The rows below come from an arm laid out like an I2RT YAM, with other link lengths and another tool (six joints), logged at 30 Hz.
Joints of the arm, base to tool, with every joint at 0 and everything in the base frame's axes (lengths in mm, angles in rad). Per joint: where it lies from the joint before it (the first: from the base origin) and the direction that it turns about. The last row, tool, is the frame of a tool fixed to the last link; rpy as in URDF.
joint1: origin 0 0 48.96 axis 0 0 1
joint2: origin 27.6 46.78 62.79 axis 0 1 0
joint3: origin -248.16 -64.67 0 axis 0 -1 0
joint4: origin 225.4 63.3 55.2 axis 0 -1 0
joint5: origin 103.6 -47.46 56.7 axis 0 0 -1
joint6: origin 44.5 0 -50.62 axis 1 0 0
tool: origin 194 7 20 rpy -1.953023 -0.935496 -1.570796
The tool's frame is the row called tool.
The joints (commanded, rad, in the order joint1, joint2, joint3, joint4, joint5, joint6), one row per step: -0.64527 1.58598 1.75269 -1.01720 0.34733 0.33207; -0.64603 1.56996 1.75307 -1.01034 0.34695 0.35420; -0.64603 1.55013 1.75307 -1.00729 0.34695 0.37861; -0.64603 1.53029 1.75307 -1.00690 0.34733 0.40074; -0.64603 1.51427 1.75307 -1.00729 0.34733 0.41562; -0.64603 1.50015 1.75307 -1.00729 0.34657 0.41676; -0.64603 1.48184 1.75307 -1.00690 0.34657 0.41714; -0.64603 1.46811 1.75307 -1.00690 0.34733 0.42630; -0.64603 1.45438 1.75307 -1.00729 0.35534 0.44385; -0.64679 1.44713 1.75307 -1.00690 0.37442 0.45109; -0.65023 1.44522 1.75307 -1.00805 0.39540 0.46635; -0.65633 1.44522 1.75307 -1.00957 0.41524 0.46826; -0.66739 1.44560 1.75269 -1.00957 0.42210 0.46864; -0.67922 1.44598 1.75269 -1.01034 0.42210 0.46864
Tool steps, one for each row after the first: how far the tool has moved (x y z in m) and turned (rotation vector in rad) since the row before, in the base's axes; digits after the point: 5 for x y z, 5 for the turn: -0.00076 -0.00033 0.00917 -0.00719 -0.03313 -0.01599; -0.00185 0.00079 0.00983 -0.00621 -0.03437 -0.01672; -0.00251 0.00123 0.00914 -0.00528 -0.03078 -0.01511; -0.00215 0.00125 0.00713 -0.00449 -0.02253 -0.00980; -0.00157 0.00137 0.00625 -0.00770 -0.01237 -0.00019; -0.00224 0.00168 0.00821 -0.01113 -0.01519 -0.00024; -0.00210 0.00114 0.00612 -0.00541 -0.01701 -0.00630; -0.00372 0.00013 0.00640 -0.00593 -0.01980 -0.01685; -0.00492 -0.00221 0.00436 -0.01191 -0.00382 -0.01968; -0.00590 -0.00368 0.00181 -0.00608 -0.00353 -0.02860; -0.00623 -0.00425 0.00084 -0.00863 0.00757 -0.02239; -0.00529 -0.00418 0.00010 -0.00291 0.00304 -0.01652; -0.00437 -0.00342 -0.00036 0.00072 0.00090 -0.01183
